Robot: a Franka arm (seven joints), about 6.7 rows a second.
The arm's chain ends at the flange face. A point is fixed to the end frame.
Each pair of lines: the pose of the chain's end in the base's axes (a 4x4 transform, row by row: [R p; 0 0 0 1], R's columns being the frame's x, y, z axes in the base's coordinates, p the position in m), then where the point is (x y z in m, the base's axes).
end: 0.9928, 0.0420, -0.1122, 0.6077; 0.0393, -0.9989, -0.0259, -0.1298; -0.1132, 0.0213, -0.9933, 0.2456; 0, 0, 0, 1
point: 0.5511 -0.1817 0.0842
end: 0.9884, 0.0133, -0.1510, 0.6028; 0.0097, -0.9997, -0.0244, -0.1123; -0.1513, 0.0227, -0.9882, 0.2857; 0, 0, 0, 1
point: 0.5385 -0.1628 0.1268
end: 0.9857, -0.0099, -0.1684, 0.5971; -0.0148, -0.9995, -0.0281, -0.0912; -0.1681, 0.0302, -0.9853, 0.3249; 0, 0, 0, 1
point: 0.5289 -0.1413 0.1675
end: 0.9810, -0.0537, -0.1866, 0.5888; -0.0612, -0.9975, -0.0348, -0.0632; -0.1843, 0.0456, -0.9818, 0.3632; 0, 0, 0, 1
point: 0.5157 -0.1125 0.2077
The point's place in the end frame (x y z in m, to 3 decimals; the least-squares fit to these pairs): -0.040 0.046 0.168
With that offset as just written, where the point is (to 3 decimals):
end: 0.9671, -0.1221, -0.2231, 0.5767; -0.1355, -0.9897, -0.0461, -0.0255; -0.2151, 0.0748, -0.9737, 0.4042; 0, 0, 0, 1
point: 0.495 -0.073 0.253
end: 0.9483, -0.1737, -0.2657, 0.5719; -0.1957, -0.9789, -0.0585, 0.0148; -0.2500, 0.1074, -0.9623, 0.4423; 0, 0, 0, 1
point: 0.481 -0.032 0.296
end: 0.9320, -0.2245, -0.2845, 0.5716; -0.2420, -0.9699, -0.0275, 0.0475; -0.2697, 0.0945, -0.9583, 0.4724; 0, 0, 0, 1
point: 0.476 0.008 0.327
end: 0.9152, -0.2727, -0.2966, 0.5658; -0.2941, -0.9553, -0.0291, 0.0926; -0.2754, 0.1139, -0.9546, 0.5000; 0, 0, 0, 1
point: 0.467 0.056 0.356
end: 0.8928, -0.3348, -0.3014, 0.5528; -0.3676, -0.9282, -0.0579, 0.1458; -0.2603, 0.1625, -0.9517, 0.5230; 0, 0, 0, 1
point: 0.451 0.108 0.381
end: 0.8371, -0.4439, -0.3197, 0.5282; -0.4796, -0.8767, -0.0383, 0.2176; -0.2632, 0.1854, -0.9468, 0.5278; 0, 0, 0, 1
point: 0.421 0.190 0.388
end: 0.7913, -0.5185, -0.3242, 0.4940; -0.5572, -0.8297, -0.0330, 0.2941; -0.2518, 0.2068, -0.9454, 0.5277; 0, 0, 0, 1
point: 0.384 0.273 0.388
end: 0.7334, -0.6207, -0.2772, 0.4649; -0.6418, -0.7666, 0.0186, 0.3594; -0.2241, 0.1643, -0.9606, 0.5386; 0, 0, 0, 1
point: 0.360 0.353 0.394
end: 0.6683, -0.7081, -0.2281, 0.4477; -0.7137, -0.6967, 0.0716, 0.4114; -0.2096, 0.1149, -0.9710, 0.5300; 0, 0, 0, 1
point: 0.350 0.420 0.381
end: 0.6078, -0.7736, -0.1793, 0.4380; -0.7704, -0.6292, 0.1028, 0.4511; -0.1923, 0.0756, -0.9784, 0.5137; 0, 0, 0, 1
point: 0.348 0.470 0.360
